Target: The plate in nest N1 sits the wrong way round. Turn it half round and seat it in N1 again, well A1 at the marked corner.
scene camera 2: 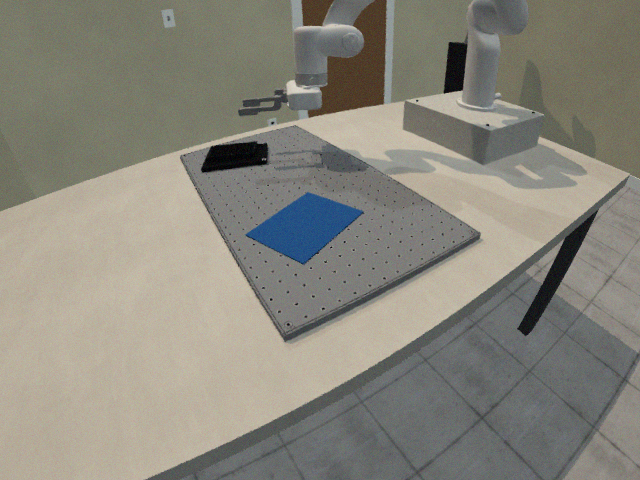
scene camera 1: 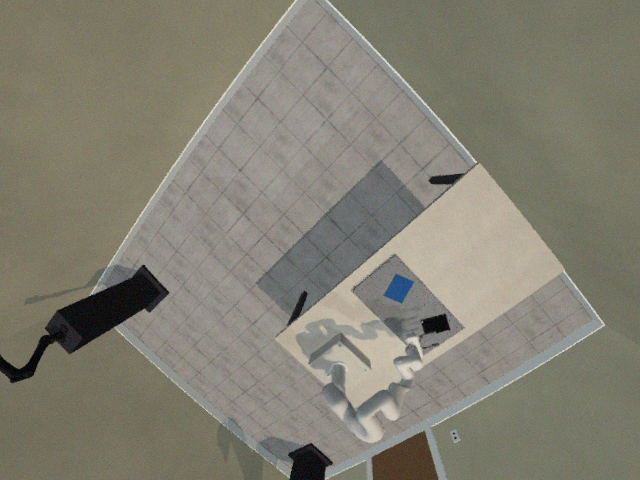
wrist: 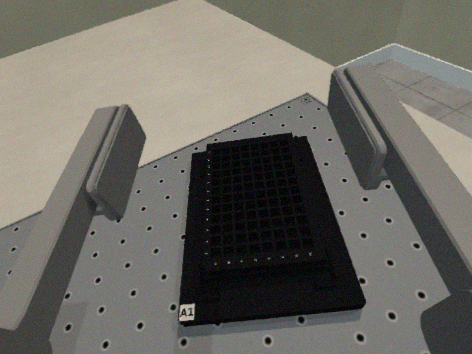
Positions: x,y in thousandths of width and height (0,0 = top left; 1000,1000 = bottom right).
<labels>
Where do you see a flat blue square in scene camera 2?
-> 470,480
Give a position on a black well plate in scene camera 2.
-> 373,316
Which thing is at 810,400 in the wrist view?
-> My gripper.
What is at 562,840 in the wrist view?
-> A black nest.
</labels>
